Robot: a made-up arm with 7 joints.
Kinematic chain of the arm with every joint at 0, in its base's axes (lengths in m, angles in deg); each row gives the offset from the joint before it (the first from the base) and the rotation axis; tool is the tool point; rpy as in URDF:
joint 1: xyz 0 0 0.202 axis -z
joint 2: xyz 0 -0.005 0.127 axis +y
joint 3: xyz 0 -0.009 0.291 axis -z
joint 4: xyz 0 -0.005 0.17 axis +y
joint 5: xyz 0 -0.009 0.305 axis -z
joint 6: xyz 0 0 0.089 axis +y
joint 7: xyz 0 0 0.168 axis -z
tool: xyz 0 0 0 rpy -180 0 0
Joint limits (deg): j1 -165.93..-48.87 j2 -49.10..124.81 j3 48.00..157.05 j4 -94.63..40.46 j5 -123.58..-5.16 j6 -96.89..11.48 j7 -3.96..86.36
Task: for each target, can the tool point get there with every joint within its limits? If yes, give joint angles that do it. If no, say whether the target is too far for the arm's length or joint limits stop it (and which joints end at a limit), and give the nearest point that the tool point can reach.
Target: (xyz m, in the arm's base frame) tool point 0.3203 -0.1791 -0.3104
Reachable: no: joint limits stop it (at a limit: joint 1, joint 2, joint 3, joint 4, joint 5) | nearest point -0.0414 -0.2026 -0.2240 | short by 0.373 m
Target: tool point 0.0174 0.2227 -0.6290
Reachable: no: joint limits stop it (at a limit: joint 2, joint 3, joint 6) | nearest point 0.0235 0.3003 -0.4436 | short by 0.201 m
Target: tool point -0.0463 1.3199 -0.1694
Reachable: no: too far | nearest point -0.0336 0.9569 -0.0323 | short by 0.388 m
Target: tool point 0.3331 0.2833 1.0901
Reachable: yes | joints -65.99 34.11 58.63 19.83 -75.86 -87.92 61.44
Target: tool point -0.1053 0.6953 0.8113
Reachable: yes | joints -78.46 50.71 136.59 -17.75 -57.41 -87.24 76.04
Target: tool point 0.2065 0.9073 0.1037
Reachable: yes | joints -60.77 98.16 125.01 -23.91 -41.84 -36.03 27.99
